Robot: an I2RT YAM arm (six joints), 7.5 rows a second.
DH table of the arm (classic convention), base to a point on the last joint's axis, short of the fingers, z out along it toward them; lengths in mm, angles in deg. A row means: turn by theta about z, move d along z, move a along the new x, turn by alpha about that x. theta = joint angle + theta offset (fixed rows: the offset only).
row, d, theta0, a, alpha
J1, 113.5, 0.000, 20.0, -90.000
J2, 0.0, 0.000, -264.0, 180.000
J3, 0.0, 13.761, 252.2, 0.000
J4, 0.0, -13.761, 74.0, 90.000
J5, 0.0, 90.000, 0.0, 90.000
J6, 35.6, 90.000, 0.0, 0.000
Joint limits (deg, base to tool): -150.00..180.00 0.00..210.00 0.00..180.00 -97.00..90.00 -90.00..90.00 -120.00..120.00
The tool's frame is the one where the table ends.
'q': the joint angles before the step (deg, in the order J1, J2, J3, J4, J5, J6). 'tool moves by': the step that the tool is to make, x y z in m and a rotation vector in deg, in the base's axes. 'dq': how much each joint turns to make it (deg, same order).
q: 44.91, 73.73, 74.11, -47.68, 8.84, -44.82
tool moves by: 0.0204, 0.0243, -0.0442, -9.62, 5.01, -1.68
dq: 1.04, 9.03, -0.43, -0.96, 4.17, 0.22
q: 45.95, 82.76, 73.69, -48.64, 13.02, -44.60
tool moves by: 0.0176, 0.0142, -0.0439, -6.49, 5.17, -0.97
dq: -0.39, 7.88, -0.92, 0.52, 1.00, 0.13
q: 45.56, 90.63, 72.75, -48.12, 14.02, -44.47
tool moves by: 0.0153, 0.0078, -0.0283, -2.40, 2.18, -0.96
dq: -0.92, 5.46, -0.15, 2.38, 0.15, -0.02
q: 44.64, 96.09, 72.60, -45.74, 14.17, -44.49
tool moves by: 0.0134, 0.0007, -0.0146, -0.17, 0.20, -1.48
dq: -1.48, 2.92, -0.01, 2.67, -0.02, 0.00
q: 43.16, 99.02, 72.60, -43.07, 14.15, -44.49
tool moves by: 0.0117, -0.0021, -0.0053, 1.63, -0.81, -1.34
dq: -1.62, 1.26, -0.01, 2.96, -0.72, -0.02
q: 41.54, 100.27, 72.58, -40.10, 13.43, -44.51
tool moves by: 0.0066, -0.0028, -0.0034, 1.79, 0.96, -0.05
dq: -1.27, 0.67, -0.02, 1.21, -2.30, -0.37
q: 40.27, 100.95, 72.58, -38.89, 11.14, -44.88
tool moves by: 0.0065, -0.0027, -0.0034, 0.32, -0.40, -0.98
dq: -1.00, 0.73, 0.00, 1.25, 0.00, -0.02
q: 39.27, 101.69, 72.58, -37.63, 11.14, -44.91
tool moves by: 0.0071, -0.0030, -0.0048, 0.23, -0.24, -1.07
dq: -1.08, 0.97, 0.00, 1.30, -0.03, 0.00
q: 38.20, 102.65, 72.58, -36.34, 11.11, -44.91
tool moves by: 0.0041, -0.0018, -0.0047, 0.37, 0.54, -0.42
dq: -0.68, 0.81, -0.06, 0.66, -0.68, 0.01
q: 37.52, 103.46, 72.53, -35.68, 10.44, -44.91
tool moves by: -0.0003, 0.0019, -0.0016, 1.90, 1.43, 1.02
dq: 0.02, 0.25, -0.01, 0.28, -2.58, 0.02
